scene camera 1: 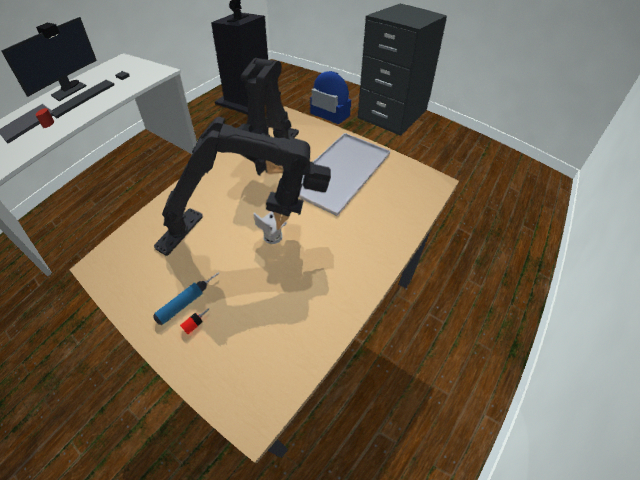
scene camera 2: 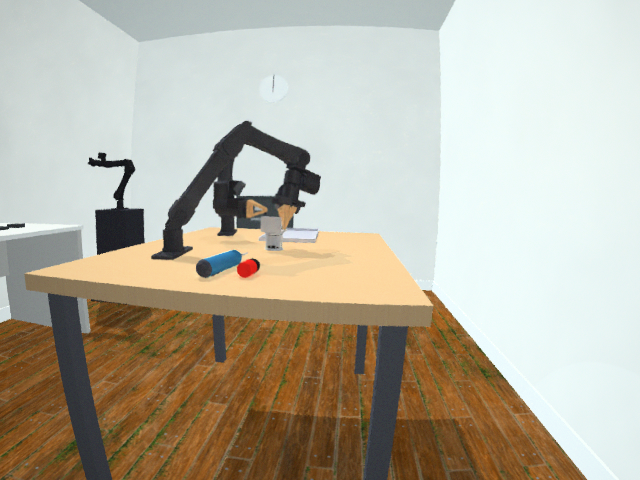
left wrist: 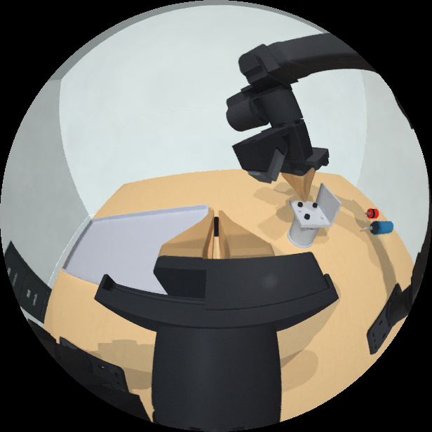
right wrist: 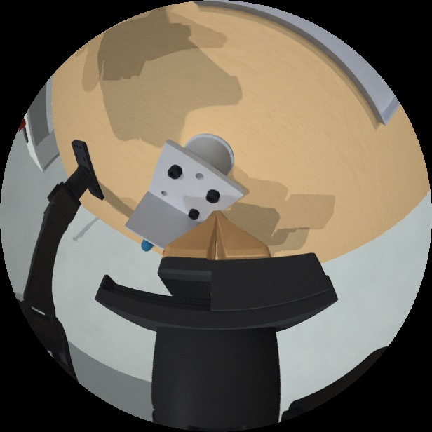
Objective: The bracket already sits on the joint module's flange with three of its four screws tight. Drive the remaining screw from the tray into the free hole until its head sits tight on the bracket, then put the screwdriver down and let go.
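Places are measured from the left arm's base along level axes (x down, y right, z back), in metres.
Pixels of known places: left gripper, between the fingertips: (scene camera 2: 266,210); right gripper, between the fingertips: (scene camera 1: 278,228) (scene camera 2: 284,229); left arm's base, origin of its link: (scene camera 2: 227,233); right arm's base, origin of its link: (scene camera 1: 179,231) (scene camera 2: 173,253).
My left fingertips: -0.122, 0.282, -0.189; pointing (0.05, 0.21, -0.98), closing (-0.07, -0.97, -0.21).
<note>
For each thing: its middle in the pictures, then the offset to it from my left fingertips, as dx, dy, dz.
- white joint module, middle of its body: (scene camera 1: 272,230) (scene camera 2: 274,239) +0.091, +0.178, -0.031
- grey bracket, middle of its body: (scene camera 1: 270,219) (scene camera 2: 274,224) +0.040, +0.178, -0.031
- blue screwdriver, middle of its body: (scene camera 2: 227,260) (scene camera 1: 187,296) +0.102, +0.494, +0.083
- short red screwdriver, middle of its body: (scene camera 2: 251,266) (scene camera 1: 196,319) +0.105, +0.541, +0.018
- shallow grey tray, middle of its body: (scene camera 1: 341,169) (scene camera 2: 292,234) +0.114, -0.212, -0.110
The white joint module (scene camera 1: 272,238) (scene camera 2: 273,243) (left wrist: 301,235) (right wrist: 214,150) stands upright with the grey bracket (scene camera 1: 265,221) (scene camera 2: 270,224) (left wrist: 330,206) (right wrist: 160,215) on top. Three black screw heads and two open holes show in the bracket. My left gripper (scene camera 2: 265,208) (left wrist: 216,215) is shut on a black screw (left wrist: 216,226), away from the bracket. My right gripper (scene camera 2: 284,227) (left wrist: 304,199) (right wrist: 216,216) is shut and empty, its tips close to the bracket's edge; contact cannot be told. A blue screwdriver (scene camera 1: 179,303) (scene camera 2: 219,263) (left wrist: 384,228) and a short red screwdriver (scene camera 1: 190,324) (scene camera 2: 248,268) (left wrist: 372,213) lie on the table.
The shallow grey tray (scene camera 1: 348,173) (left wrist: 135,245) lies behind the module in scene camera 1. My right arm arches above the module, and my left arm stands behind it. A white desk (scene camera 1: 129,69) and a dark cabinet (scene camera 1: 387,67) stand beyond the table.
</note>
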